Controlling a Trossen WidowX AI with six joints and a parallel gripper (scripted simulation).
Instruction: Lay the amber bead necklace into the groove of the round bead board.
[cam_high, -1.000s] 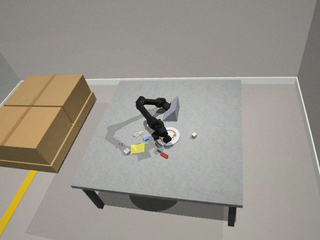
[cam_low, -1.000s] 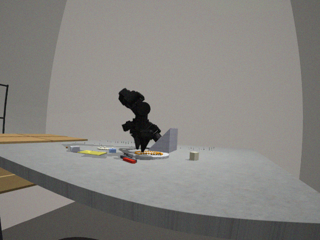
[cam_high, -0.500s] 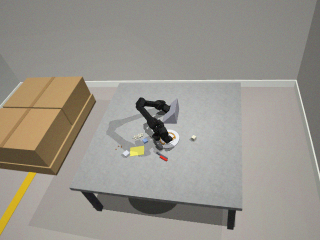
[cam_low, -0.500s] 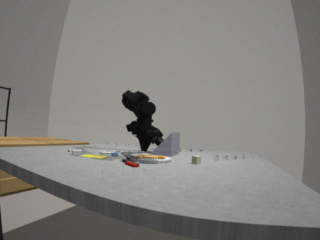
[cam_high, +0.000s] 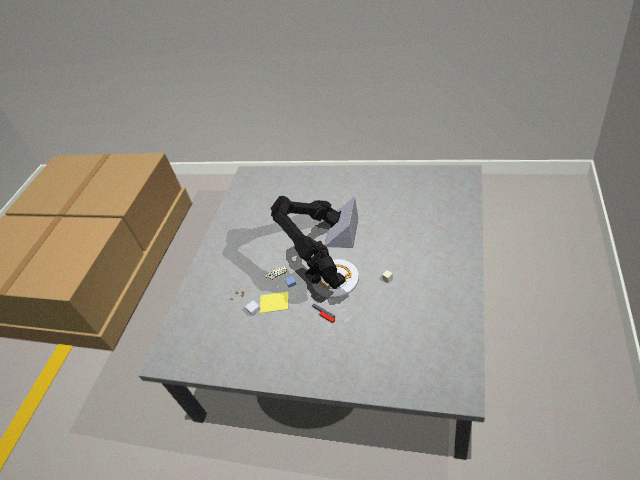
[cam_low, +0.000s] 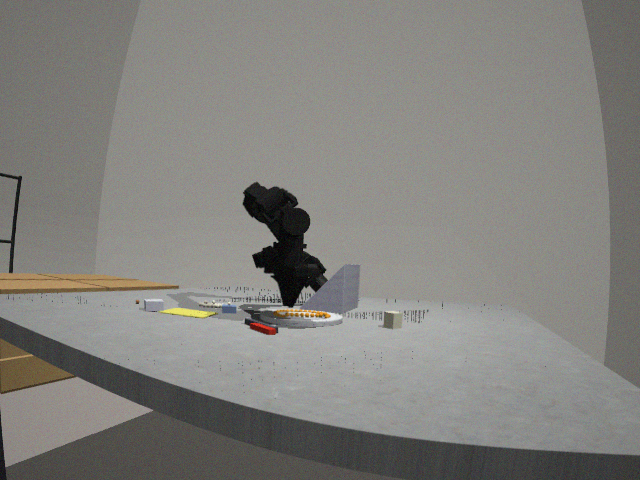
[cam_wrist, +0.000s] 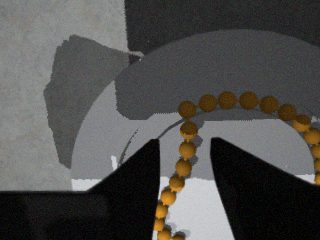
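My gripper tip is 60 mm past the round bead board, 10 mm to the right of it and 30 mm above it. Also, from my gripper tip: blue cube (10 mm behind, 180 mm to the right, 30 mm below); then cream cube (70 mm behind, 230 mm to the left, 20 mm below); then red-handled tool (130 mm ahead, 10 mm to the left, 30 mm below).
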